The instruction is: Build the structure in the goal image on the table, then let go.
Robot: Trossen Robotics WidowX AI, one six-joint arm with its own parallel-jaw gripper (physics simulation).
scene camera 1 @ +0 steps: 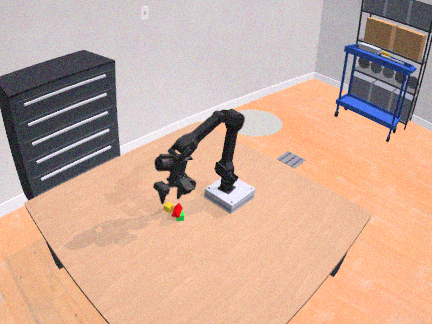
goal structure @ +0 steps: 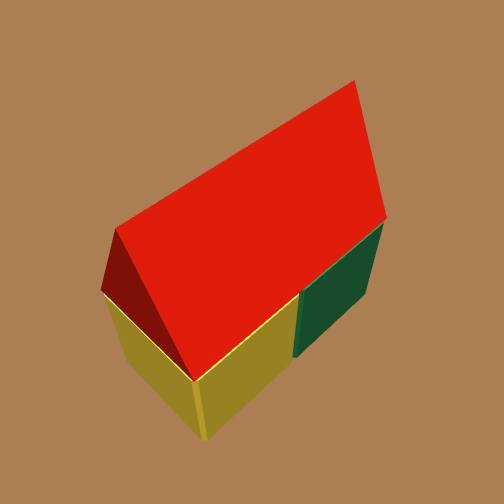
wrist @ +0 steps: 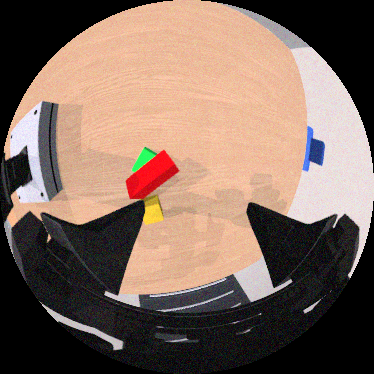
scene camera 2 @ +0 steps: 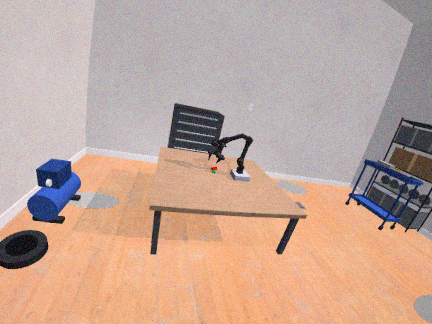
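A long red block lies on the table, looking tilted and partly covering a green block. How the two touch is too small to tell. A small yellow block lies apart from them, on the cabinet side of the red block; I cannot make it out in scene camera 2. My gripper is open and empty, fingers pointing down above the table near the yellow block. In the wrist view, the yellow block shows beside the left fingertip, which slightly overlaps it.
The arm's pale base stands on the table close to the blocks. A dark drawer cabinet stands beyond the table edge. A blue cart and a blue compressor stand on the floor.
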